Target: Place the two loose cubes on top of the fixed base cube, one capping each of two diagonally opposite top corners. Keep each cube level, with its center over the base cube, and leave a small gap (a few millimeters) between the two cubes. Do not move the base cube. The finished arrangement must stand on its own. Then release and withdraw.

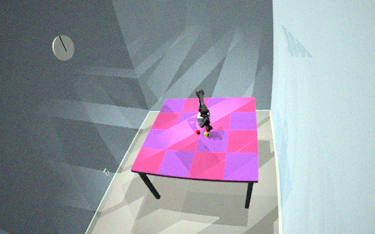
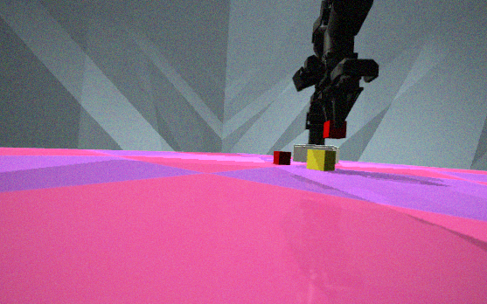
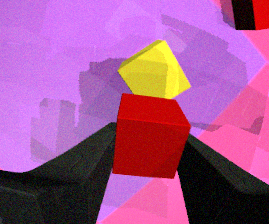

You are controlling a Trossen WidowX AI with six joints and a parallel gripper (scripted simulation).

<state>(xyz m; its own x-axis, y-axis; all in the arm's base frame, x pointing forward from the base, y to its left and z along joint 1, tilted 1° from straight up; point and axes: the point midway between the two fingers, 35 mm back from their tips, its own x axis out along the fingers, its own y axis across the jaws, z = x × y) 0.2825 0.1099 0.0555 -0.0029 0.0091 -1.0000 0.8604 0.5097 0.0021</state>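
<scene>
My gripper tip is now 6 cm above the yellow cube, 2 cm to the left of it and 1 cm short of it.
</scene>
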